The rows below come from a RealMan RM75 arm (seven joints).
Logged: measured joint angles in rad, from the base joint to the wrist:
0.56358 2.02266 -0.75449 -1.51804 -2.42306 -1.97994 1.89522
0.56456 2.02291 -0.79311 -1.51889 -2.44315 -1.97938 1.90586
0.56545 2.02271 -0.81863 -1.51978 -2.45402 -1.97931 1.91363
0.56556 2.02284 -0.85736 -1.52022 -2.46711 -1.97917 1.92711
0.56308 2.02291 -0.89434 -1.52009 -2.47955 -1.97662 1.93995
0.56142 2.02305 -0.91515 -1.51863 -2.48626 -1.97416 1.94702
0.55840 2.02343 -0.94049 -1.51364 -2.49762 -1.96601 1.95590
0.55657 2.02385 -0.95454 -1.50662 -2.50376 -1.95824 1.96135
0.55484 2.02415 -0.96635 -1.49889 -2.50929 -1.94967 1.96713
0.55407 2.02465 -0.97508 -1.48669 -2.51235 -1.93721 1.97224
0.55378 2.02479 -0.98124 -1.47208 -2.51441 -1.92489 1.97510
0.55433 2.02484 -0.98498 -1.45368 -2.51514 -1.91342 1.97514
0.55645 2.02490 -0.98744 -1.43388 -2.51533 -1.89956 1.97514
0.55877 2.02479 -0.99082 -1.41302 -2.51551 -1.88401 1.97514
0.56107 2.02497 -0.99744 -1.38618 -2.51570 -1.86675 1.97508
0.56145 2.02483 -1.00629 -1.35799 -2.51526 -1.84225 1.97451
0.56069 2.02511 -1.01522 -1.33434 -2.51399 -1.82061 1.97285
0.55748 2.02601 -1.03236 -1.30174 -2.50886 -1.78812 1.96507
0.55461 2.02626 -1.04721 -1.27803 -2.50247 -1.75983 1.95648
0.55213 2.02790 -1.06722 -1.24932 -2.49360 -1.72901 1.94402
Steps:
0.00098 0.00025 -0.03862 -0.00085 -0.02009 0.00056 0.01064
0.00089 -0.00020 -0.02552 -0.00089 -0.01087 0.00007 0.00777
0.00011 0.00013 -0.03873 -0.00044 -0.01309 0.00014 0.01348
-0.00248 0.00007 -0.03698 0.00013 -0.01244 0.00255 0.01284
-0.00166 0.00014 -0.02081 0.00146 -0.00671 0.00246 0.00707
-0.00302 0.00038 -0.02534 0.00499 -0.01136 0.00815 0.00888
-0.00183 0.00042 -0.01405 0.00702 -0.00614 0.00777 0.00545
-0.00173 0.00030 -0.01181 0.00773 -0.00553 0.00857 0.00578
-0.00077 0.00050 -0.00873 0.01220 -0.00306 0.01246 0.00511
-0.00029 0.00014 -0.00616 0.01461 -0.00206 0.01232 0.00286
0.00055 0.00005 -0.00374 0.01840 -0.00073 0.01147 0.00004
0.00212 0.00006 -0.00246 0.01980 -0.00019 0.01386 0.00000
0.00232 -0.00011 -0.00338 0.02086 -0.00018 0.01555 0.00000
0.00230 0.00018 -0.00662 0.02684 -0.00019 0.01726 -0.00006
0.00038 -0.00014 -0.00885 0.02819 0.00044 0.02450 -0.00057
-0.00076 0.00028 -0.00893 0.02365 0.00127 0.02164 -0.00166
-0.00321 0.00090 -0.01714 0.03260 0.00513 0.03249 -0.00778
-0.00287 0.00025 -0.01485 0.02371 0.00639 0.02829 -0.00859
-0.00248 0.00164 -0.02001 0.02871 0.00887 0.03082 -0.01246

